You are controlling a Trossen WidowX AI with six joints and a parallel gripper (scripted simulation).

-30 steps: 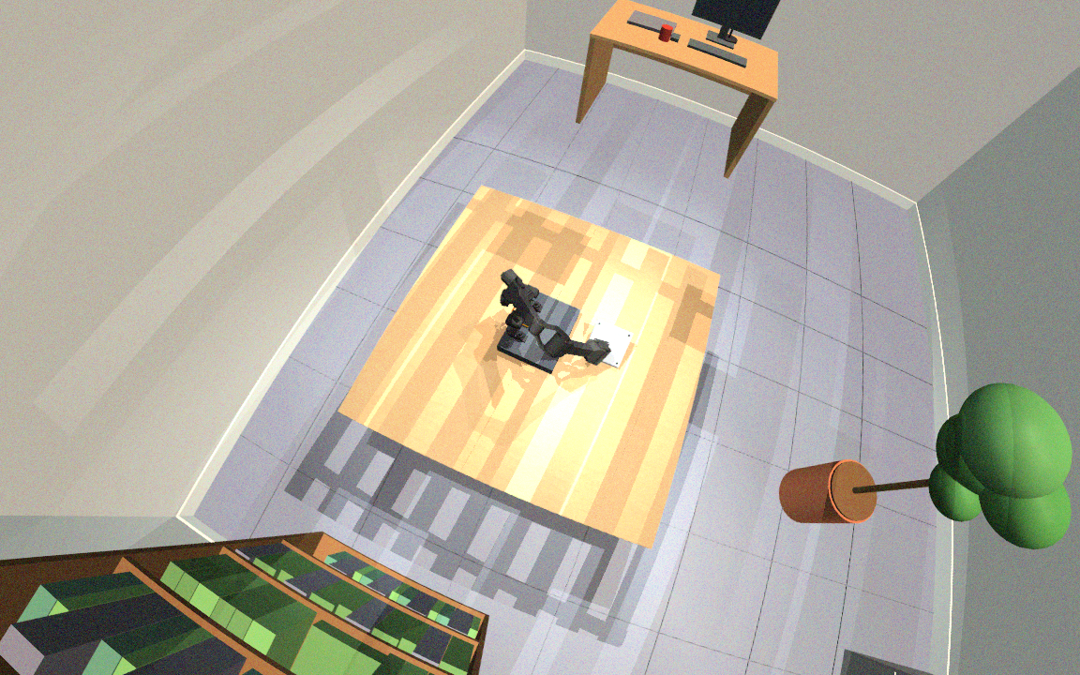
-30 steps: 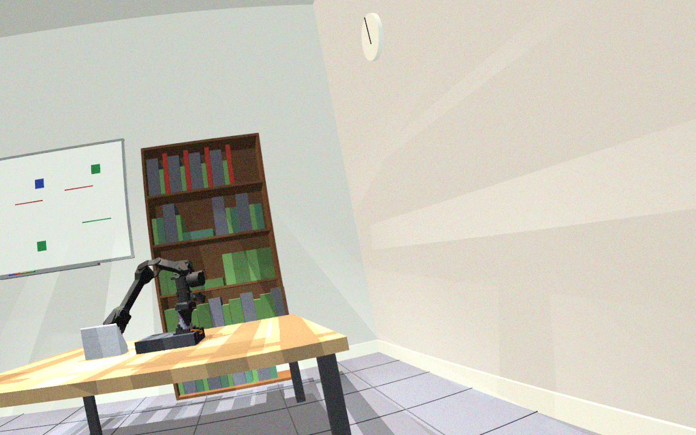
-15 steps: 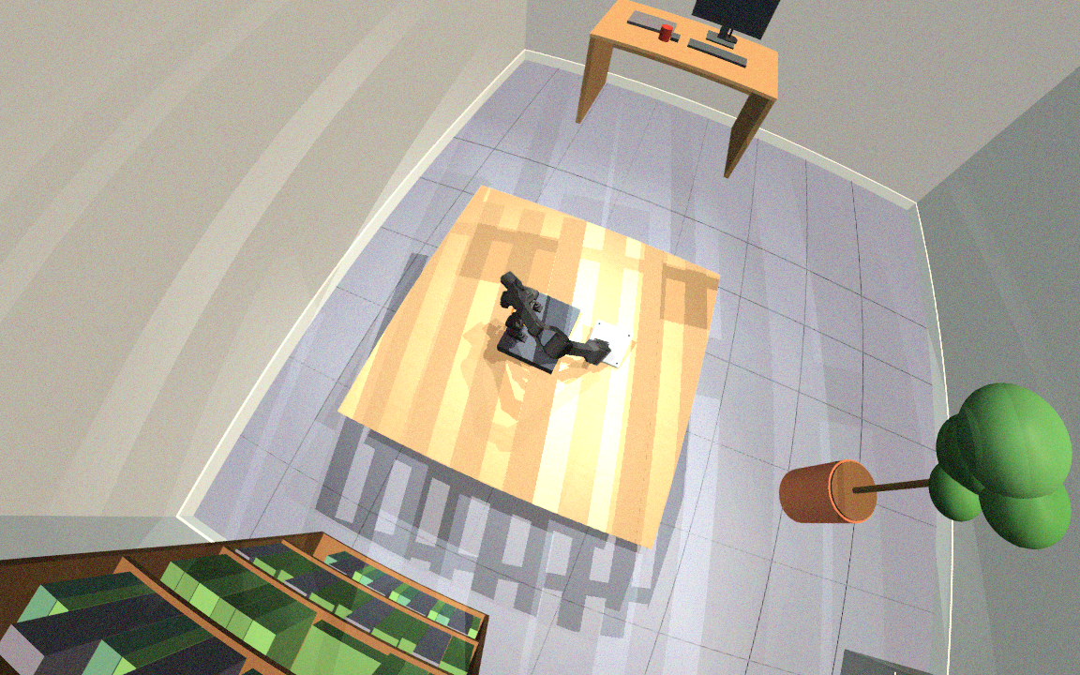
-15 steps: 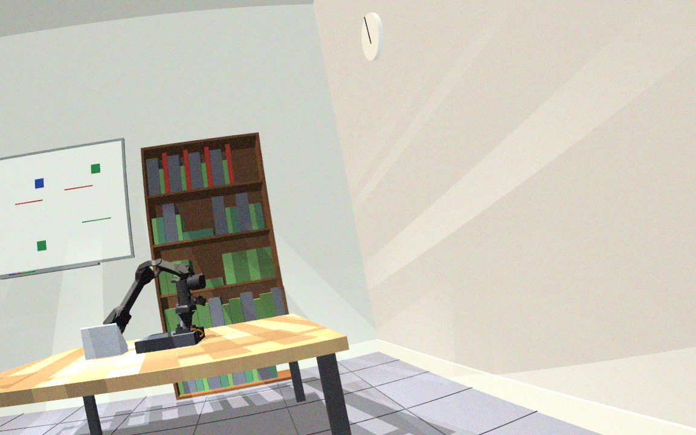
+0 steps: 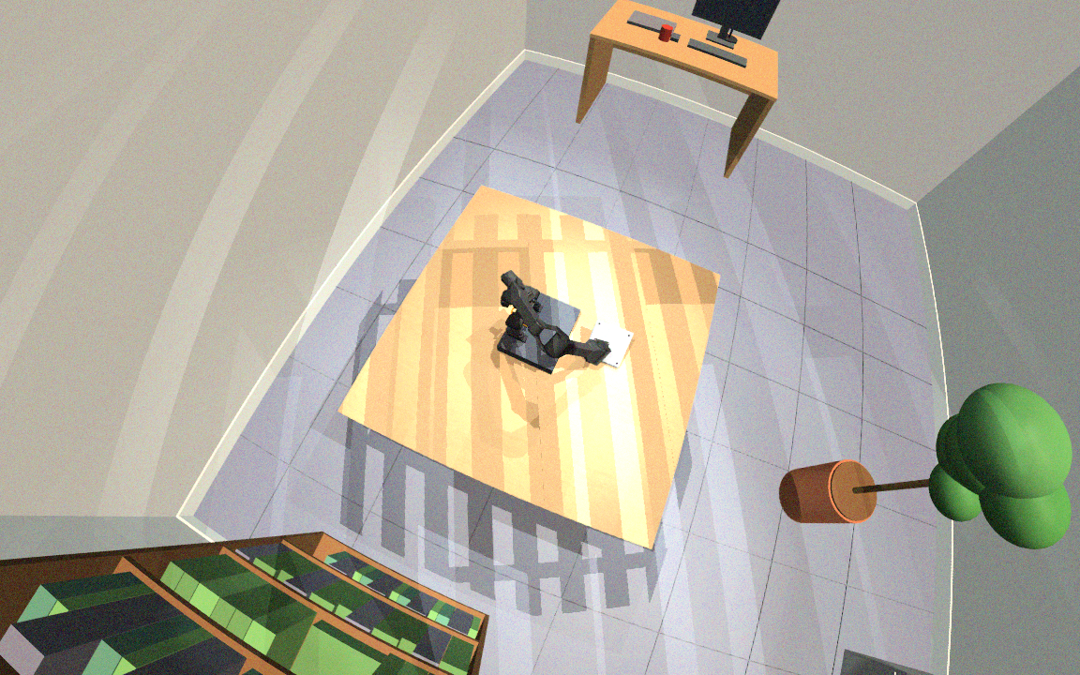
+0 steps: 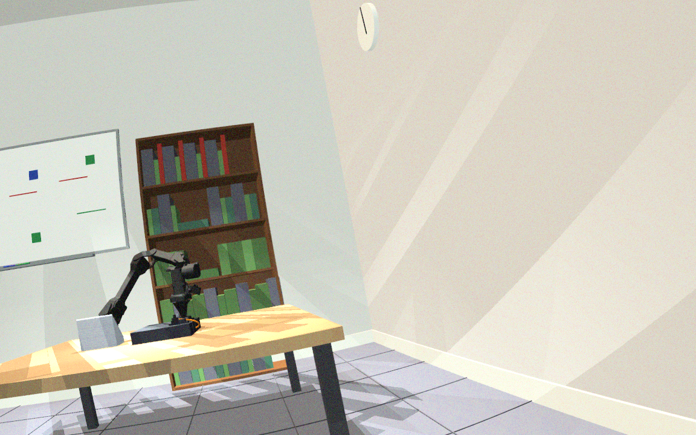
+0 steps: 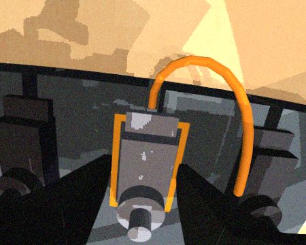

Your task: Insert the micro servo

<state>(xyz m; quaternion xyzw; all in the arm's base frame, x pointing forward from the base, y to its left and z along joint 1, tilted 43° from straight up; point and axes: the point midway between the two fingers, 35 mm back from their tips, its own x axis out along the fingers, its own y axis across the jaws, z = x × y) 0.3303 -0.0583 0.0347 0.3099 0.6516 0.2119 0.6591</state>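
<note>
The robot deck lies 120 mm behind my gripper tip, 40 mm below it and 10 mm to the left of it.
</note>
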